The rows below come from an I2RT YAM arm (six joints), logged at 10 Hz.
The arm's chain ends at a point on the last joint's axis. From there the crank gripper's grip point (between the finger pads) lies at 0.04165 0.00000 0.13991 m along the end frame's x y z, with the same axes.
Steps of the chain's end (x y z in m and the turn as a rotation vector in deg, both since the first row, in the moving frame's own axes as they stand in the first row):
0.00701, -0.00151, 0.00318, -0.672, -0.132, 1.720
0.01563, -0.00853, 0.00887, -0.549, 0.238, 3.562
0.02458, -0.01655, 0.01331, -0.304, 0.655, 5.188
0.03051, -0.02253, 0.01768, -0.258, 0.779, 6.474
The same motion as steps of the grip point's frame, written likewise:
0.00664, 0.00138, 0.00326, -0.672, -0.132, 1.720
0.01609, -0.00459, 0.00868, -0.549, 0.238, 3.562
0.02597, -0.01197, 0.01281, -0.304, 0.655, 5.188
0.03210, -0.01710, 0.01709, -0.258, 0.779, 6.474

